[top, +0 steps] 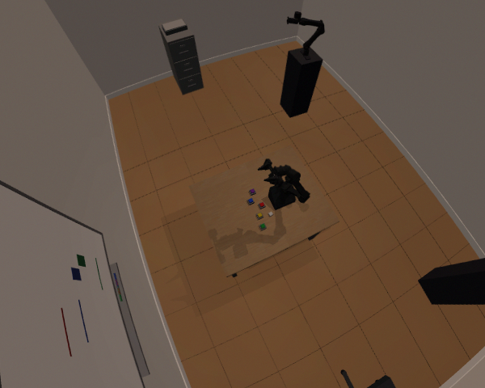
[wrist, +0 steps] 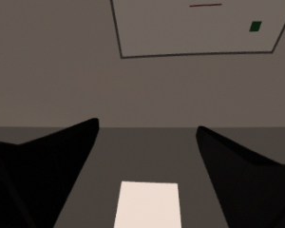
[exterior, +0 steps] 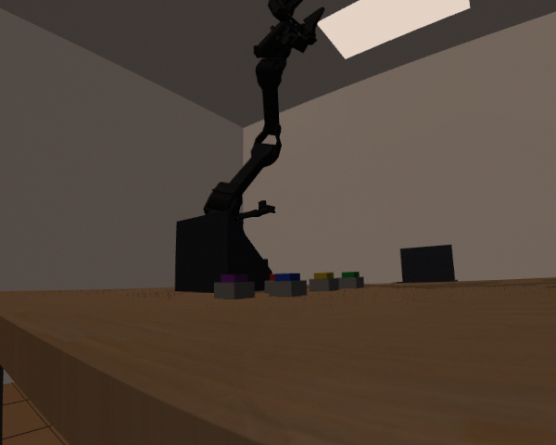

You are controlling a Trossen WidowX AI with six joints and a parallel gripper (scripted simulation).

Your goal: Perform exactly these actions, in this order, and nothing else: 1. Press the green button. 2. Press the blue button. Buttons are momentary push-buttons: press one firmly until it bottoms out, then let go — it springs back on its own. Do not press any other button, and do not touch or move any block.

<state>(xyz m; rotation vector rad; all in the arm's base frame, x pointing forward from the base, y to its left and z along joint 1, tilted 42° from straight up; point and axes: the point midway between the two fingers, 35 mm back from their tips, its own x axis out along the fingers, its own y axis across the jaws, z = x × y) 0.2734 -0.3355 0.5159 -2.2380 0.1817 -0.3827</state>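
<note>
Now: gripper tip 74 cm above the green button, 11 cm to the right of it and 2 cm past it. Also, from my gripper tip: red button 73 cm below, 9 cm behind, 7 cm to the right; then yellow button 73 cm below, 3 cm behind, 1 cm to the left; then blue button 73 cm below, 15 cm to the right, 2 cm behind.
</note>
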